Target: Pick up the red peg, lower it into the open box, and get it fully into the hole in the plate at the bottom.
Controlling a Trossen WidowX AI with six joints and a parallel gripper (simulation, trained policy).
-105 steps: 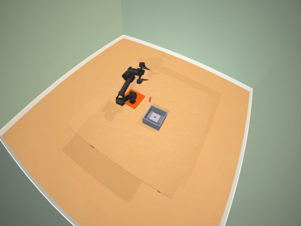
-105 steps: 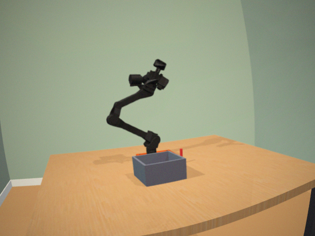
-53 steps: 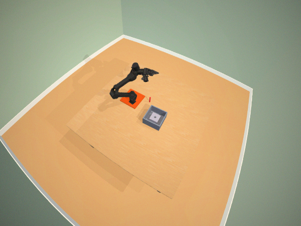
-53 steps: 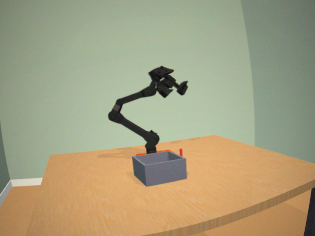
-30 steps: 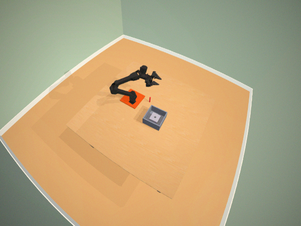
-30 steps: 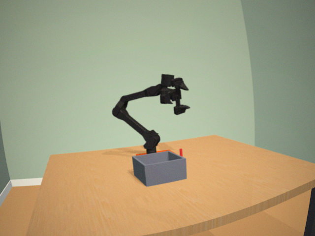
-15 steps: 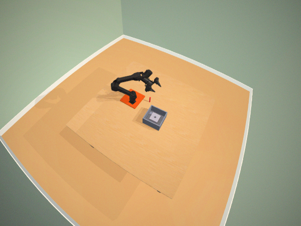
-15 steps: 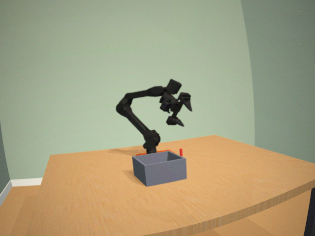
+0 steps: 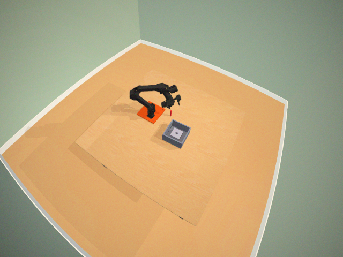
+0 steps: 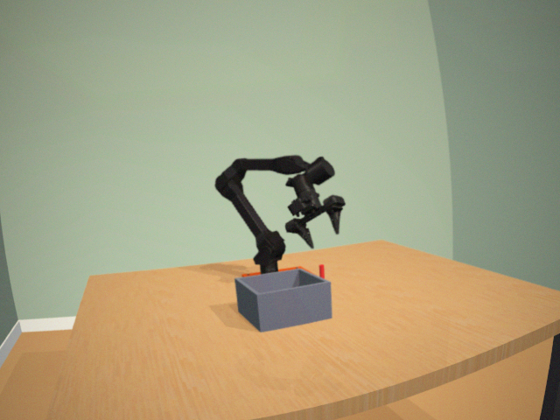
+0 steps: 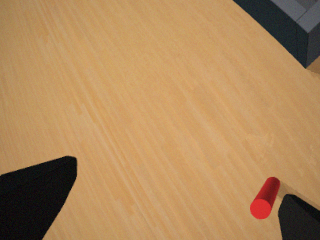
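Now: the red peg 4 cm behind my gripper tip, 1 cm to the right of it and 12 cm below it. Also, from my gripper tip: grey box 16 cm ahead, 16 cm to the right, 13 cm below; light grey plate 16 cm ahead, 16 cm to the right, 11 cm below.
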